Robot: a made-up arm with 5 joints.
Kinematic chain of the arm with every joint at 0, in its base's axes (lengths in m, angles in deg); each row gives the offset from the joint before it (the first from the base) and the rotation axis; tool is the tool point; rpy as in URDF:
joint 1: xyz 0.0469 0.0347 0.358 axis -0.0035 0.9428 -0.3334
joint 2: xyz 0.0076 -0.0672 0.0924 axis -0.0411 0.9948 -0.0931
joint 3: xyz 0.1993 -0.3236 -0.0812 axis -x
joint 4: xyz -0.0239 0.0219 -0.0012 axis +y
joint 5: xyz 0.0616 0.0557 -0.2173 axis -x
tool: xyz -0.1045 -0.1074 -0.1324 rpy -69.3 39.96 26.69
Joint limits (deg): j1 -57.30..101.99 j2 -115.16..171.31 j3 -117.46..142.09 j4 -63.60..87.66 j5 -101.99..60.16
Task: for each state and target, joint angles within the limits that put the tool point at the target. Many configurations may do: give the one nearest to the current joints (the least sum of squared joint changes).
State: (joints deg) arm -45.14 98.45 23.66 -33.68 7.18
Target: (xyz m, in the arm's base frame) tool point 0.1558 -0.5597 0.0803
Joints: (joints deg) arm -55.45 86.33 16.42 -34.08 23.58
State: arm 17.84 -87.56 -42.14 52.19 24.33
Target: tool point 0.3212 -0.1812 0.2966
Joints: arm 17.16 -82.58 -50.29 32.45 7.70
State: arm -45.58 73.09 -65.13 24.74 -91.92
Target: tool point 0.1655 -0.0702 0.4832
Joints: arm -27.55 87.71 -87.67 18.57 -101.99
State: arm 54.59 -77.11 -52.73 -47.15 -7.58
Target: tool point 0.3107 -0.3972 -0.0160
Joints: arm 79.37 -53.66 -27.93 -50.18 -13.98
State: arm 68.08 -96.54 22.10 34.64 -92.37
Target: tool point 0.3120 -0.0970 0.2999
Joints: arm 47.30 -101.34 -17.87 24.39 -101.86
